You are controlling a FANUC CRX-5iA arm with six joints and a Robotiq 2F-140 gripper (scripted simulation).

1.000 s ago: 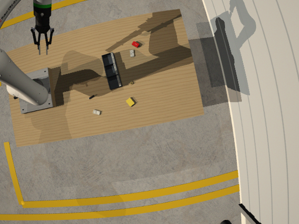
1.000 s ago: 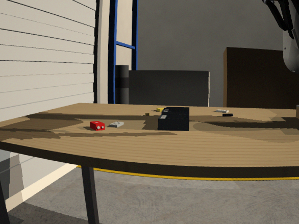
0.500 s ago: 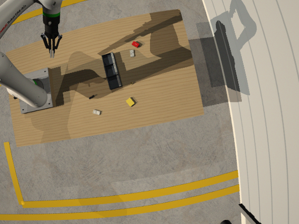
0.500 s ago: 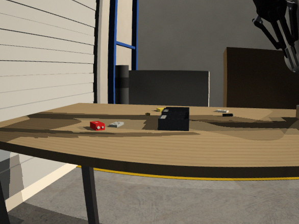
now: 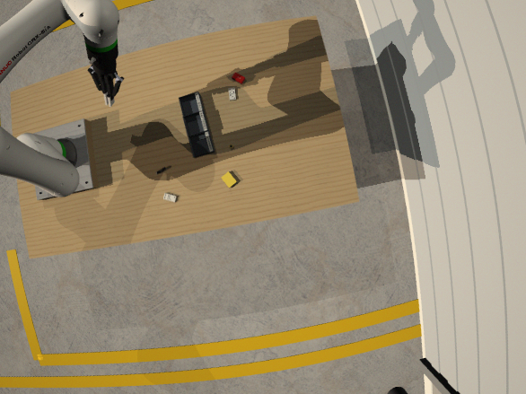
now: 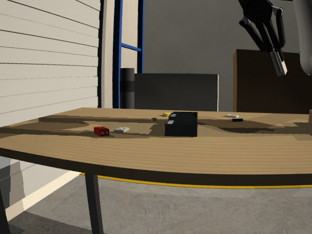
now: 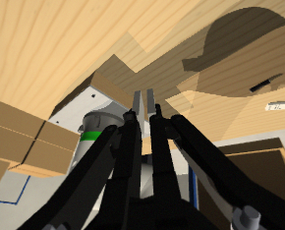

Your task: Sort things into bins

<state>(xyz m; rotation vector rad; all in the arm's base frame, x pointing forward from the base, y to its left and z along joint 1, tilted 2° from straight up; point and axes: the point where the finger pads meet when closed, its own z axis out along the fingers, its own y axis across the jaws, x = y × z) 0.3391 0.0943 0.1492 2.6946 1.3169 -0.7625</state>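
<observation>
Right now my hand is 26 cm short of the black three-part bin, 15 cm to the left of it and 18 cm above it. The rest, counted from my hand: nut (36 cm ahead, 28 cm to the right, 20 cm below); black piece (6 cm ahead, 28 cm to the right, 20 cm below); red battery (46 cm ahead, 1 cm to the right, 19 cm below).
</observation>
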